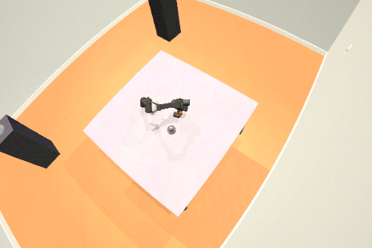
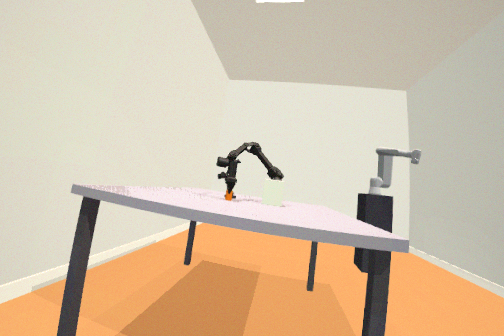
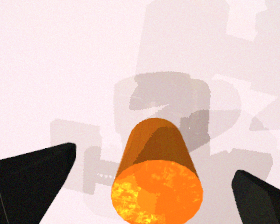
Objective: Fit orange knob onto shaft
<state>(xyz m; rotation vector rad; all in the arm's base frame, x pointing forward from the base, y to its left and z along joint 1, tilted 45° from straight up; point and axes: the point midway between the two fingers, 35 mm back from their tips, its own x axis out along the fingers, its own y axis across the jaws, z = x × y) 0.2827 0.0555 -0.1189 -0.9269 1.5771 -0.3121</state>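
Right now my gripper tip is right at the orange knob. The rest, counted from my gripper tip: silver shaft: 18 cm to the right, 4 cm ahead, 1 cm below.
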